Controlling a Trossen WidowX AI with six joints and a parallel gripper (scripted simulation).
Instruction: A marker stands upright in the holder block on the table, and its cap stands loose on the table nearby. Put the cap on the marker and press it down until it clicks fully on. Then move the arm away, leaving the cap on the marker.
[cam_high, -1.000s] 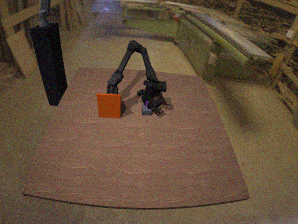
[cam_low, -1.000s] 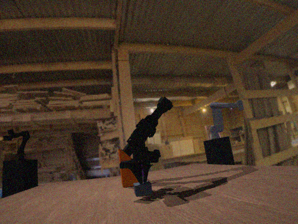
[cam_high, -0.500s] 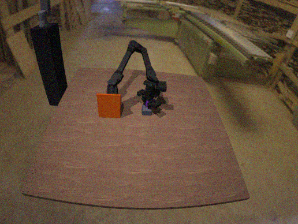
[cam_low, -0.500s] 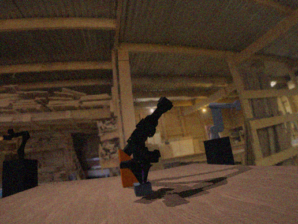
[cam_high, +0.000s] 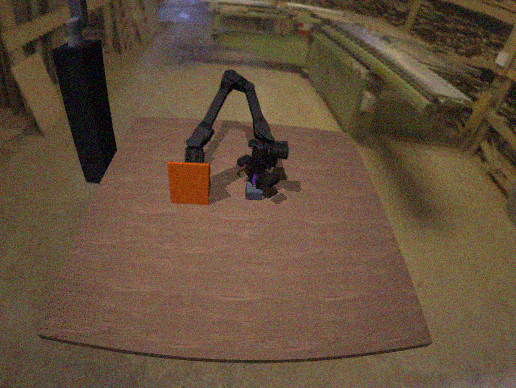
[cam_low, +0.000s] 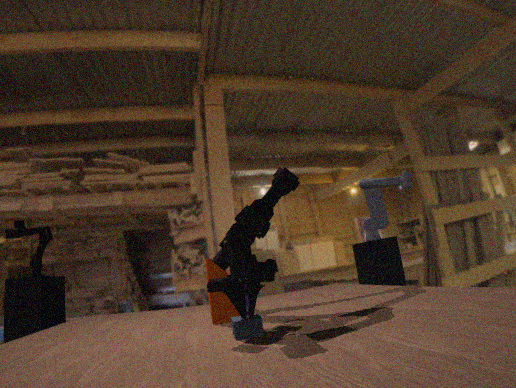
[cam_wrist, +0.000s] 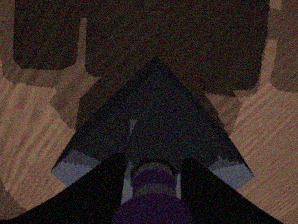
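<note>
The holder block is 10 mm to the right of my gripper tip and 20 mm below it. Also, from my gripper tip: purple cap 10 mm to the right, 50 mm above.
</note>
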